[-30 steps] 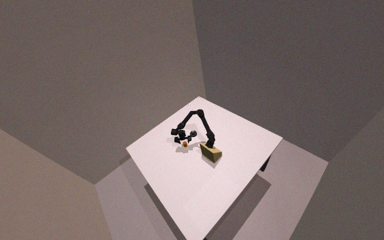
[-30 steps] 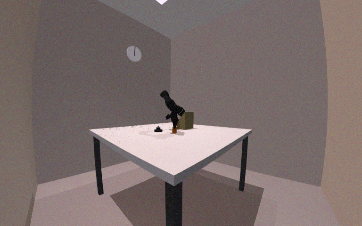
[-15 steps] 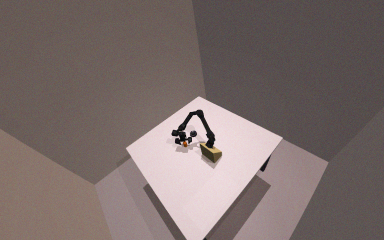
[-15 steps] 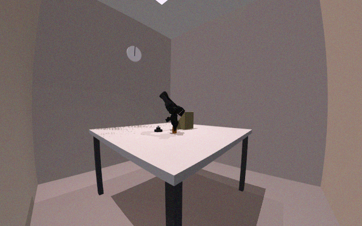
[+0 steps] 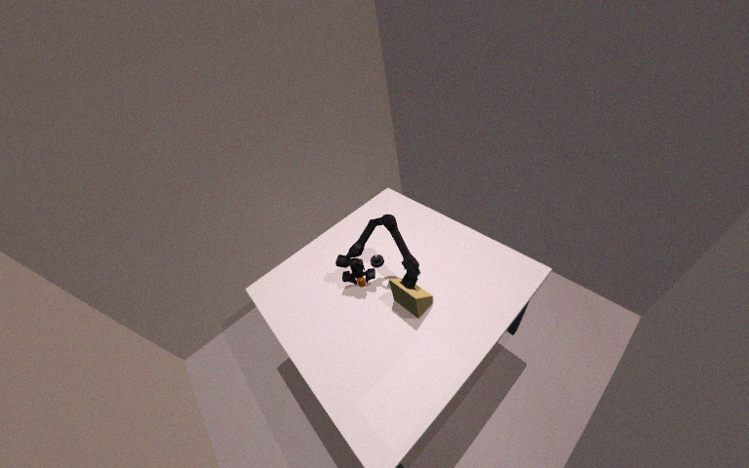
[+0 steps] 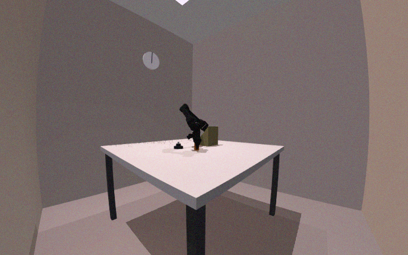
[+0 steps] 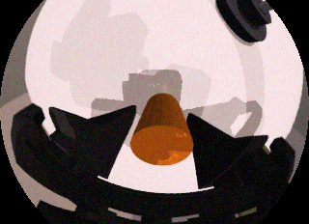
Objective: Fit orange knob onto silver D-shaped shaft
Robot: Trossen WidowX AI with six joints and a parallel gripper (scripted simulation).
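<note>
Right now the round pedestal is 170 mm to the right of my gripper tip, 80 mm ahead of it and 20 mm above it. From my gripper tip the other things lie so: orange knob 30 mm above.
</note>
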